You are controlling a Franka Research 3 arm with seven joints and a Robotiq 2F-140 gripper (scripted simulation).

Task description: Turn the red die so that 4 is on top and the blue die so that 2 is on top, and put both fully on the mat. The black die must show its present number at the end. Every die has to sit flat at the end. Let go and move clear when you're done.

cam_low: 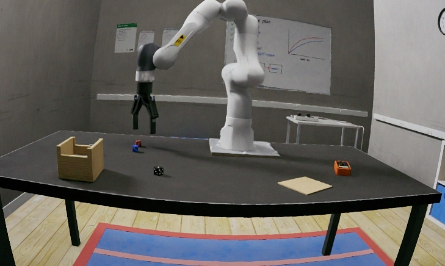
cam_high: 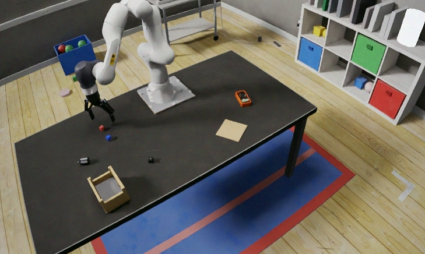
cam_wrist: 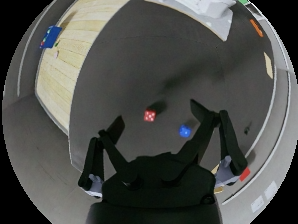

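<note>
Now: the red die 30 mm to the right of my hand and 70 mm below it. Also, from my hand: dark object: 200 mm ahead, 200 mm to the right, 60 mm below; black die: 410 mm ahead, 140 mm to the left, 70 mm below; blue die: 110 mm ahead, 20 mm to the right, 70 mm below.
</note>
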